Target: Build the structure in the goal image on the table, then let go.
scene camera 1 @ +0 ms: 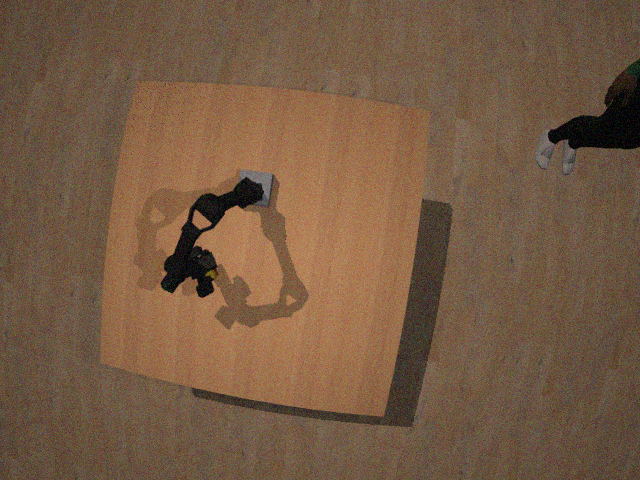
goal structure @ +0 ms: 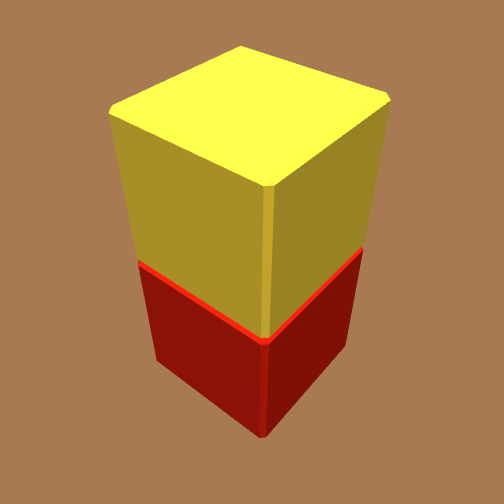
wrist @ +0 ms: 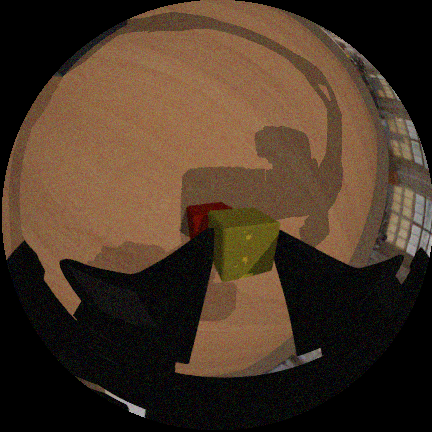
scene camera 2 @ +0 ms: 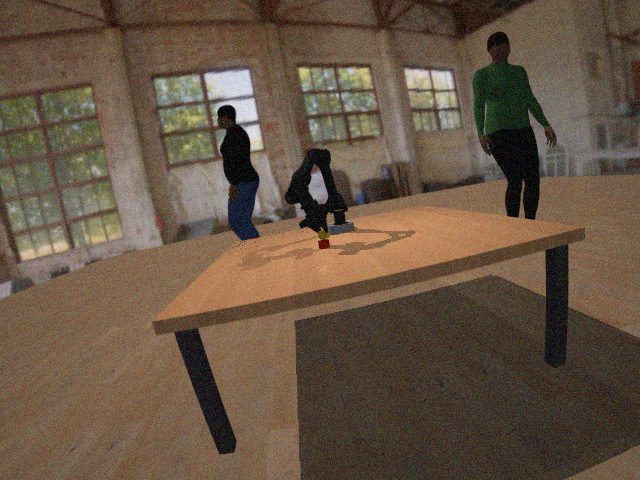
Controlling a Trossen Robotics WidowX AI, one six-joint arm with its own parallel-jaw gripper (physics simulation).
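Places are measured from the arm's base along level axes (x right, y ahead, z up), in centimetres.
Pixels of known places: gripper, fingertip midpoint: (scene camera 1: pixel 211 275) (wrist: pixel 243 235) (scene camera 2: pixel 324 233); arm's base at its link origin: (scene camera 1: pixel 253 192) (scene camera 2: pixel 340 223).
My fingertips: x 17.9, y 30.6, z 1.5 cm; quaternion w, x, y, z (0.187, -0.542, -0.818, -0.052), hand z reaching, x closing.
Note:
For each thing: its top centre in the pictures, then the offset to it from my fingertips. Level surfaces: height alone.
- yellow cube at its top centre: (wrist: pixel 255 254) (scene camera 1: pixel 209 276) (scene camera 2: pixel 323 230) dz +1.6, dx +0.4, dy +0.0 cm
- red cube at its top centre: (wrist: pixel 216 233) (scene camera 1: pixel 211 273) (scene camera 2: pixel 323 240) dz -2.5, dx +1.1, dy -0.5 cm
- table at its surface level: dz -5.8 cm
A yellow cube (scene camera 1: pixel 210 274) (scene camera 2: pixel 323 235) (wrist: pixel 246 247) is between the fingertips of my gripper (scene camera 1: pixel 208 272) (scene camera 2: pixel 321 230) (wrist: pixel 243 235), which is shut on it. A red cube (scene camera 1: pixel 216 270) (scene camera 2: pixel 323 244) (wrist: pixel 198 221) sits on the table (scene camera 1: pixel 336 206) (scene camera 2: pixel 439 242) (wrist: pixel 125 125). In scene camera 2 the yellow cube shows right above the red one. In the wrist view the red cube is partly hidden behind the yellow cube and the left finger. Whether the two cubes touch I cannot tell.
The arm's grey base (scene camera 1: pixel 266 181) (scene camera 2: pixel 342 227) stands on the table behind the cubes. Shadows of the arm fall across the table around them. A person in a green top (scene camera 2: pixel 506 98) and a person in a black top (scene camera 2: pixel 237 155) stand on the floor beyond the table.

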